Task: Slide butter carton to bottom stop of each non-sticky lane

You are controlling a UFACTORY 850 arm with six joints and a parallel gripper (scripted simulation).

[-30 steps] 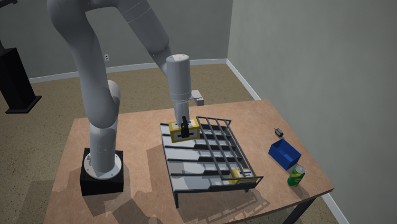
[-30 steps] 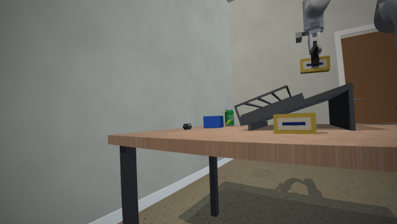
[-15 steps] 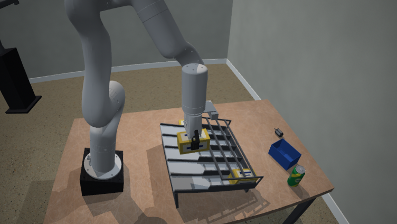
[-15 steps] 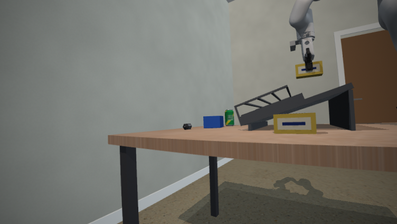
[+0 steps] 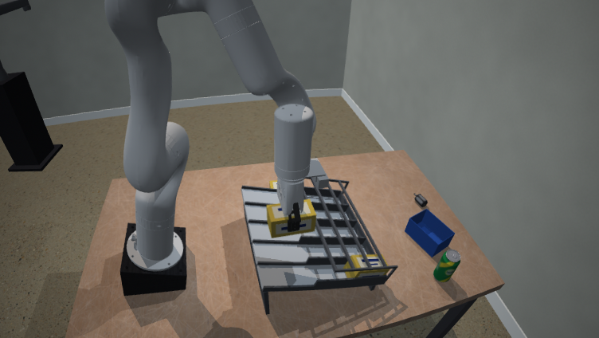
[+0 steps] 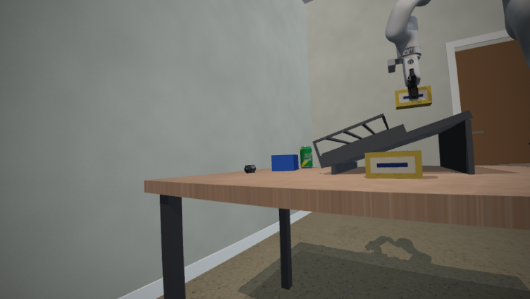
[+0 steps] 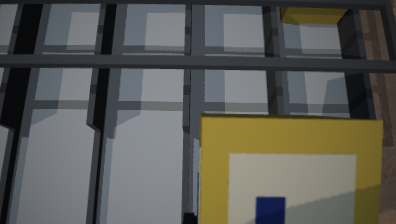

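My hand is 15 cm above the dark divider, 5 cm to the left of it and 2 cm past it. From my hand the other things lie so: small black object: 59 cm ahead, 33 cm to the left, 26 cm below.
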